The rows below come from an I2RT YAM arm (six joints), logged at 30 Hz.
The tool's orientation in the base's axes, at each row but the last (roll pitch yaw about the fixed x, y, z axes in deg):
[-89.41 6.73 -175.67]
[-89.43 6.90 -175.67]
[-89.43 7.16 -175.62]
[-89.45 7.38 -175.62]
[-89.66 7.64 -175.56]
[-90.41 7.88 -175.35]
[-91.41 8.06 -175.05]
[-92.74 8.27 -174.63]
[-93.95 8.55 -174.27]
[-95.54 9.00 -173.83]
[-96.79 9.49 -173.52]
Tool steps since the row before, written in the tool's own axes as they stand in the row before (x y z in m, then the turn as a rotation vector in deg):
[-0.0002 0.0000 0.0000 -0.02 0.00 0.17]
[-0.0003 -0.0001 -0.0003 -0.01 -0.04 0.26]
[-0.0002 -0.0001 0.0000 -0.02 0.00 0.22]
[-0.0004 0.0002 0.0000 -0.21 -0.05 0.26]
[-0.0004 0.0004 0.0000 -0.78 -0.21 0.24]
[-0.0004 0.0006 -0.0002 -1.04 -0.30 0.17]
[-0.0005 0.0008 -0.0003 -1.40 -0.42 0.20]
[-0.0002 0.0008 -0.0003 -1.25 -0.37 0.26]
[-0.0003 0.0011 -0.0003 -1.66 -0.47 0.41]
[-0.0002 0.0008 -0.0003 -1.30 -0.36 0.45]
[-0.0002 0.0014 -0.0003 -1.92 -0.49 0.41]
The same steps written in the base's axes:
[0.0002 0.0000 0.0000 0.03 -0.17 0.00]
[0.0003 0.0003 0.0001 0.02 -0.26 0.04]
[0.0002 0.0000 0.0001 0.04 -0.22 0.00]
[0.0004 0.0000 -0.0001 0.22 -0.24 0.08]
[0.0004 0.0000 -0.0003 0.76 -0.18 0.31]
[0.0005 0.0002 -0.0005 1.00 -0.09 0.44]
[0.0006 0.0004 -0.0007 1.34 -0.09 0.61]
[0.0003 0.0004 -0.0007 1.21 -0.17 0.53]
[0.0004 0.0004 -0.0010 1.61 -0.28 0.68]
[0.0003 0.0004 -0.0007 1.28 -0.35 0.51]
[0.0004 0.0005 -0.0013 1.86 -0.26 0.75]

